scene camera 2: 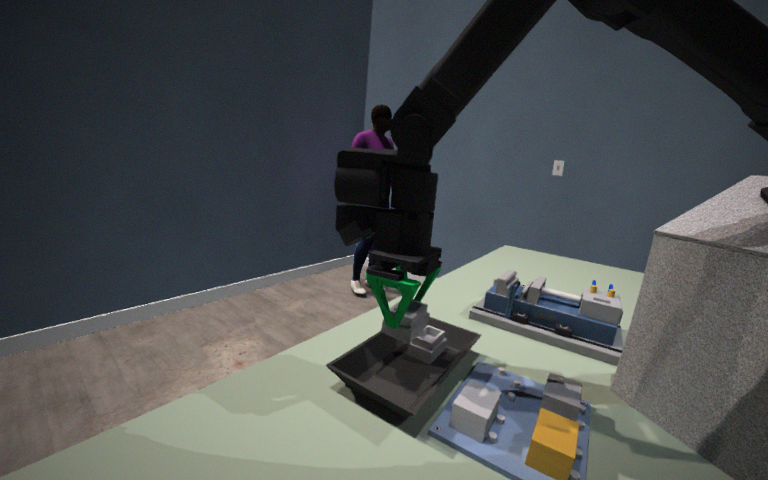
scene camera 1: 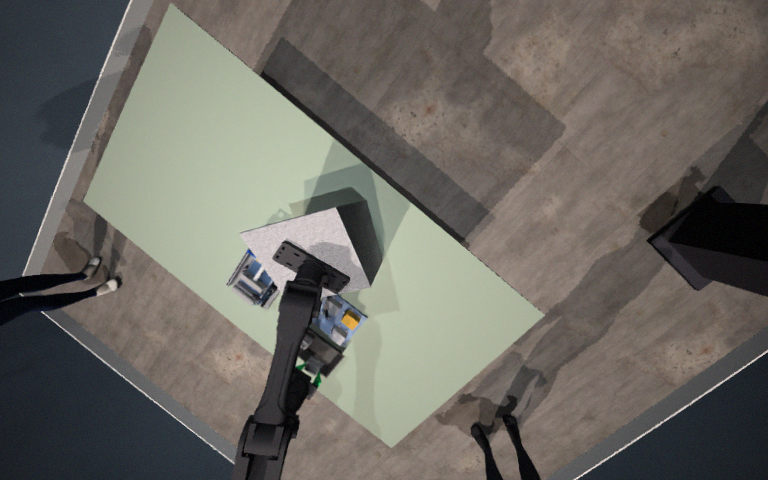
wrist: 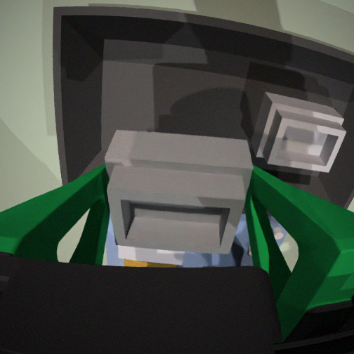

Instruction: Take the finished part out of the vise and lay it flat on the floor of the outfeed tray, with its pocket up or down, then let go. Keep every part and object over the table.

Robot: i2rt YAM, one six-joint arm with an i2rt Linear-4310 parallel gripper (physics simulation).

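Pixels of known places: gripper, fingertip midpoint: [scene camera 2: 401, 318] [scene camera 1: 312, 367]; arm's base, origin of the base link: [scene camera 1: 312, 267].
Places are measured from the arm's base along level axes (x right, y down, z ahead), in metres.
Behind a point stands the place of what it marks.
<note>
My gripper [scene camera 1: 308, 373] {x -0.236, y 0.199, z 0.428 m} [scene camera 2: 405, 318] {x -0.236, y 0.199, z 0.428 m} [wrist: 177, 176] is shut on a grey stepped part [scene camera 2: 405, 327] {x -0.260, y 0.194, z 0.403 m} [wrist: 180, 150], with one green finger at each side. The held part's pocket faces the wrist camera, tilted in that view. It is at the dark outfeed tray [scene camera 1: 331, 360] {x -0.292, y 0.293, z 0.426 m} [scene camera 2: 390, 393] {x -0.272, y 0.293, z 0.408 m} [wrist: 80, 105], near its far-left side in scene camera 2; its underside and any contact are hidden. Another, lighter grey part [scene camera 2: 428, 346] {x -0.171, y 0.265, z 0.414 m} [wrist: 300, 137] lies in the tray beside it, pocket up. The blue and grey vise [scene camera 1: 249, 283] {x 0.161, y 0.208, z 0.340 m} [scene camera 2: 543, 316] {x 0.105, y 0.264, z 0.303 m} stands behind, with no part visible between its jaws.
A blue plate [scene camera 1: 355, 333] {x -0.275, y 0.297, z 0.254 m} [scene camera 2: 512, 433] {x -0.219, y 0.297, z 0.256 m} with small pegs sits close beside the tray, bearing a light block [scene camera 2: 475, 410] {x -0.257, y 0.261, z 0.295 m}, a yellow block [scene camera 1: 350, 319] {x -0.218, y 0.262, z 0.200 m} [scene camera 2: 553, 441] {x -0.242, y 0.261, z 0.210 m} and a dark grey block [scene camera 2: 562, 393] {x -0.146, y 0.261, z 0.220 m}. A large grey speckled block [scene camera 1: 271, 240] {x 0.117, y -0.042, z -0.002 m} [scene camera 2: 679, 316] {x -0.045, y 0.147, z 0.114 m} stands past it.
</note>
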